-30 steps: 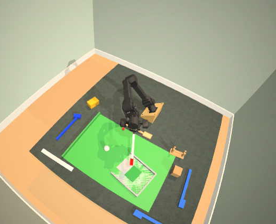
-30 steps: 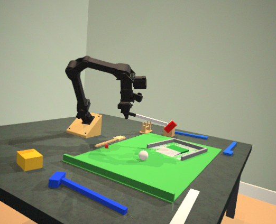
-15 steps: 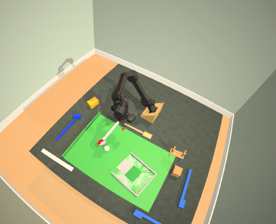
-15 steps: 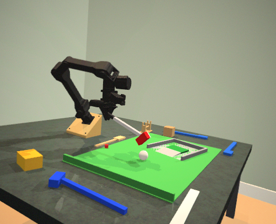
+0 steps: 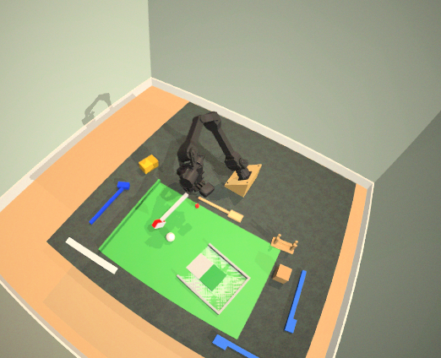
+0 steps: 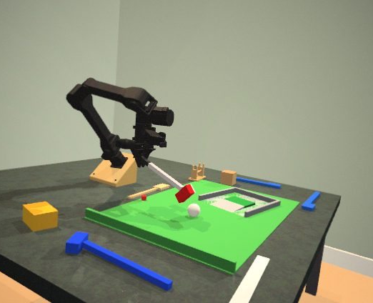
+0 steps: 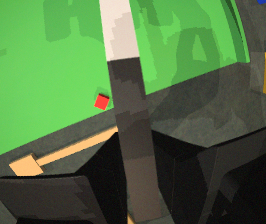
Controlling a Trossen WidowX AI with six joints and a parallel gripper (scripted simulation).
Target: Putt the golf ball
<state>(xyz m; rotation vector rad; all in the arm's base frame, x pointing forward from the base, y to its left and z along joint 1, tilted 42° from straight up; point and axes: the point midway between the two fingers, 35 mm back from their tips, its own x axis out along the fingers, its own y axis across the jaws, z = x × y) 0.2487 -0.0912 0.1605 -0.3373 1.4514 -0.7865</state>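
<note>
Now: the small red marker 12 cm below my gripper tip, 3 cm to the left of it and 1 cm ahead of it. Round my gripper tip: white golf ball: 22 cm ahead, 10 cm below; red putter: 11 cm ahead, 3 cm to the right; wooden paddle: 16 cm to the left, 12 cm below, 4 cm behind.
</note>
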